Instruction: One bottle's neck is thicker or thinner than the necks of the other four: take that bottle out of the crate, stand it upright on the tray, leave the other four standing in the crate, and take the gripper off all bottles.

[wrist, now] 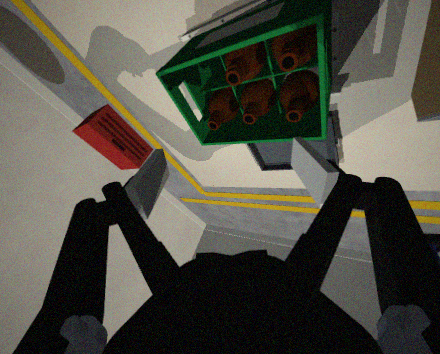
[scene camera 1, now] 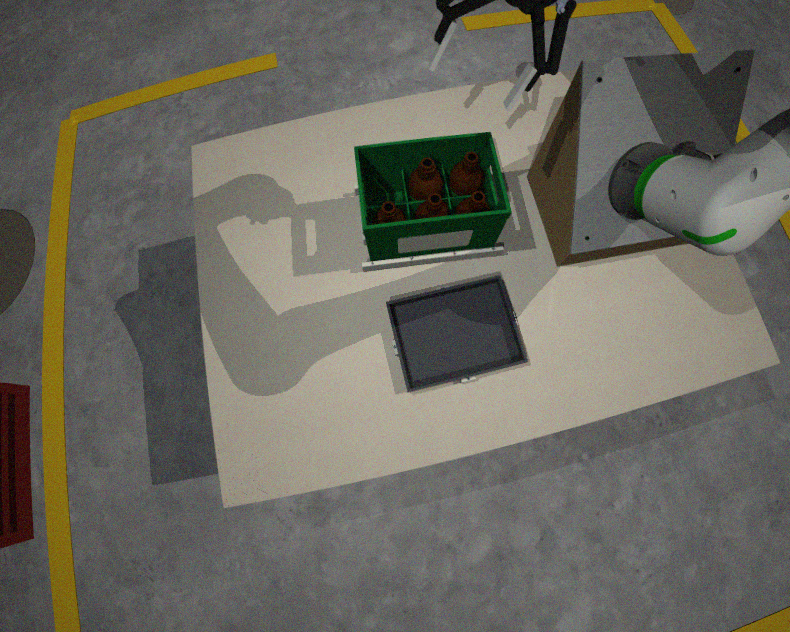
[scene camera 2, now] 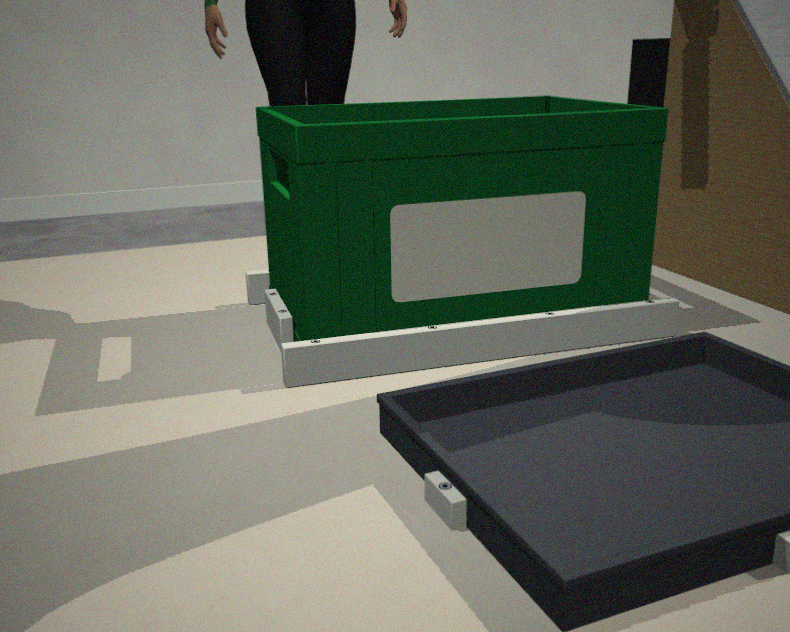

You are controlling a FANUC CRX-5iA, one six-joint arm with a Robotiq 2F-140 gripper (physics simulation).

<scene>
my gripper: wrist; scene camera 1; not seen in scene camera 2 (out of frame)
same spot on my gripper: (wrist: 397, 242) = (scene camera 1: 553, 29)
</scene>
